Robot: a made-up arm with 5 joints. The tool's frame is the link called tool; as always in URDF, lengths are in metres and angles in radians. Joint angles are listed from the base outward.
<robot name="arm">
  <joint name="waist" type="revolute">
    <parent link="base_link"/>
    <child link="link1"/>
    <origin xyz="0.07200 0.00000 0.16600"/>
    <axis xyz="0 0 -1"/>
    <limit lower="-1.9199" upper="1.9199"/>
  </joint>
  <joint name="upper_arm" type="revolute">
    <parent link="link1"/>
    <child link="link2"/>
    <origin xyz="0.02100 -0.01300 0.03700"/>
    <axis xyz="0 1 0"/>
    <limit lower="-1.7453" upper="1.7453"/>
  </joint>
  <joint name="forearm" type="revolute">
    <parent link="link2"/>
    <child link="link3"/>
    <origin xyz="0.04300 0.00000 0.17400"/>
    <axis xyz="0 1 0"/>
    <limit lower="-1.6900" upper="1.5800"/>
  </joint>
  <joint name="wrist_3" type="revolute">
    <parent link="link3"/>
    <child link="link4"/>
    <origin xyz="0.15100 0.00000 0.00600"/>
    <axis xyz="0 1 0"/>
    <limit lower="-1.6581" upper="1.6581"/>
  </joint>
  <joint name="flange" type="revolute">
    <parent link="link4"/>
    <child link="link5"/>
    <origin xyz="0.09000 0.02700 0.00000"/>
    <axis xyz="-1 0 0"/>
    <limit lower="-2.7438" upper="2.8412"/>
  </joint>
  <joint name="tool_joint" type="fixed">
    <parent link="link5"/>
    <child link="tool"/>
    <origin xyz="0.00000 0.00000 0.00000" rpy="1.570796 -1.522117 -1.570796"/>
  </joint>
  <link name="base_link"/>
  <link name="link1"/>
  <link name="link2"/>
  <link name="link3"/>
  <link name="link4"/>
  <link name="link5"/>
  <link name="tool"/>
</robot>
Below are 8 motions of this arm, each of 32 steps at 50 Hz.
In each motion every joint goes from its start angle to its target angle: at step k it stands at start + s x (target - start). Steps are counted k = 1, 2, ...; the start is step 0. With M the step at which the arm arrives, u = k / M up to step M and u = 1 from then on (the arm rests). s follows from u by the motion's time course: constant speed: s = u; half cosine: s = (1 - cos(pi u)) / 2; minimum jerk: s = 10 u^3 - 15 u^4 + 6 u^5.
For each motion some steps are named. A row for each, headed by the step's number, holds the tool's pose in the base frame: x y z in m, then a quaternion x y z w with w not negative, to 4 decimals.
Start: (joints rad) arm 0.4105 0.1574 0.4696 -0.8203 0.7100
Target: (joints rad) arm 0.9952 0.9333 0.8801 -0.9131 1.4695
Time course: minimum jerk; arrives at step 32
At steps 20, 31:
20: 0.2577 -0.1839 0.1048 -0.3986 -0.2431 0.1659 0.8686
31: 0.1991 -0.1702 0.0535 -0.3077 -0.1169 0.1994 0.9230

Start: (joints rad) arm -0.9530 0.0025 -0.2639 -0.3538 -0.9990
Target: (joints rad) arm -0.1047 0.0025 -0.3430 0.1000 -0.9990
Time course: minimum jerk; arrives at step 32
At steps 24, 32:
24: 0.3557 0.0696 0.4566 0.4641 -0.6500 -0.2496 0.5476
32: 0.3611 0.0445 0.4544 0.4287 -0.6598 -0.2803 0.5498

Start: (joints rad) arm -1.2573 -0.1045 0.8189 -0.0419 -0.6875
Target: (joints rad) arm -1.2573 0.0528 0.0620 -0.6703 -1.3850
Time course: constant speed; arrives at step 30
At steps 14, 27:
14: 0.1474 0.2779 0.3112 0.6151 -0.2683 0.0724 0.7378
27: 0.1518 0.2915 0.3927 0.8141 -0.2167 -0.0287 0.5381

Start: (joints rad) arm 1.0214 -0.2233 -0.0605 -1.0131 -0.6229
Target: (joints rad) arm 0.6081 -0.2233 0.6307 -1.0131 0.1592
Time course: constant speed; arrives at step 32
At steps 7, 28, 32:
7: 0.2088 -0.1604 0.4901 -0.2088 -0.9549 -0.1384 0.1592
28: 0.2693 -0.1353 0.3977 -0.2986 -0.8543 -0.1352 0.4033
32: 0.2765 -0.1253 0.3791 -0.3115 -0.8292 -0.1143 0.4498

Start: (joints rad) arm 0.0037 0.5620 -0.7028 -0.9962 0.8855
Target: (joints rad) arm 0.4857 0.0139 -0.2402 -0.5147 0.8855
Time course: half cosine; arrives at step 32
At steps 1, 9, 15, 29, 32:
1: 0.4086 0.0124 0.4363 -0.3989 -0.8913 0.0871 0.1973
9: 0.4008 -0.0162 0.4478 -0.4335 -0.8656 0.0911 0.2332
15: 0.3824 -0.0554 0.4616 -0.4812 -0.8232 0.0913 0.2873
29: 0.3276 -0.1158 0.4766 -0.5593 -0.7265 0.0718 0.3927
32: 0.3249 -0.1177 0.4769 -0.5620 -0.7223 0.0704 0.3969

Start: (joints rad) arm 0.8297 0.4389 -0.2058 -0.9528 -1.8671
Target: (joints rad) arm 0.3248 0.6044 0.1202 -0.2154 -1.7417
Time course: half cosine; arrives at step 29
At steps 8, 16, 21, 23, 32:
8: 0.3486 -0.2339 0.3405 0.4692 -0.7217 -0.4926 0.1277
16: 0.3979 -0.1775 0.2616 0.4310 -0.5632 -0.6544 0.2622
21: 0.4098 -0.1331 0.2145 0.3840 -0.4565 -0.7200 0.3546
23: 0.4104 -0.1187 0.2007 0.3660 -0.4228 -0.7349 0.3836
32: 0.4090 -0.0987 0.1823 0.3386 -0.3763 -0.7513 0.4234

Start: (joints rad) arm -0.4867 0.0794 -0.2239 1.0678 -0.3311
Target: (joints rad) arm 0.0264 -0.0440 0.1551 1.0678 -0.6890
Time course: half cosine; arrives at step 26
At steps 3, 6, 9, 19, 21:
3: 0.3148 0.1391 0.3275 0.1312 -0.2855 0.0373 0.9486
6: 0.3183 0.1260 0.3233 0.1245 -0.2761 -0.0012 0.9530
9: 0.3222 0.1061 0.3170 0.1145 -0.2616 -0.0604 0.9565
19: 0.3196 0.0289 0.2920 0.0778 -0.2013 -0.2966 0.9303
21: 0.3171 0.0187 0.2886 0.0730 -0.1924 -0.3296 0.9214

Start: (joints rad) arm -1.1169 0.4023 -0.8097 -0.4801 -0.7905
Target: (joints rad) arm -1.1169 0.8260 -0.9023 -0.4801 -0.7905
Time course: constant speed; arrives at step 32
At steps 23, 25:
23: 0.2288 0.3532 0.3932 0.7430 -0.5004 0.0615 0.4402
25: 0.2307 0.3572 0.3847 0.7391 -0.4978 0.0628 0.4494

